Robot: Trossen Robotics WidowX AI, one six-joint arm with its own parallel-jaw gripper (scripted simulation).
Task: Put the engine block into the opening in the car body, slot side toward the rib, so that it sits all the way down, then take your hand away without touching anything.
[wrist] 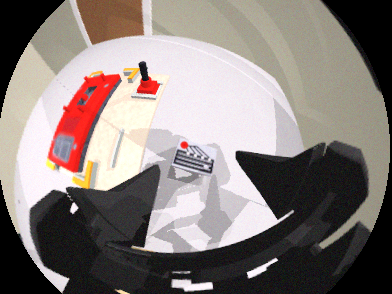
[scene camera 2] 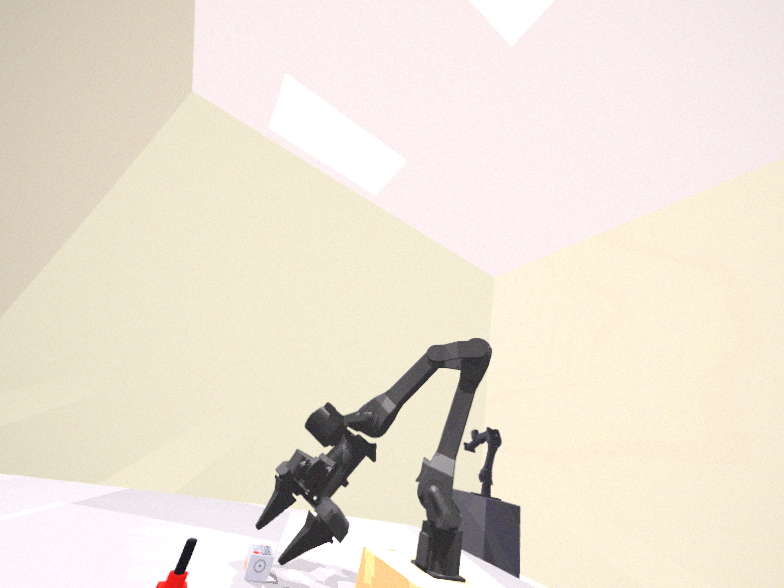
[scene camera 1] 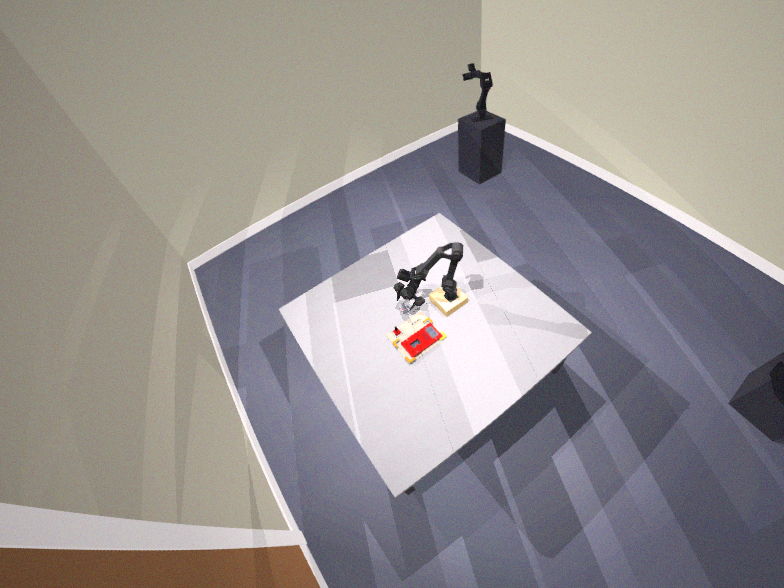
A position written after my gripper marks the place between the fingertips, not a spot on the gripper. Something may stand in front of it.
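Open and holding nothing, my gripper [scene camera 2: 267, 544] is also there in the wrist view, where I find the gripper [wrist: 198, 161] again. There is a red car body [scene camera 1: 426, 337] too, though in scene camera 2 it is out of frame. An engine block [wrist: 190, 156] is in my sight as well.
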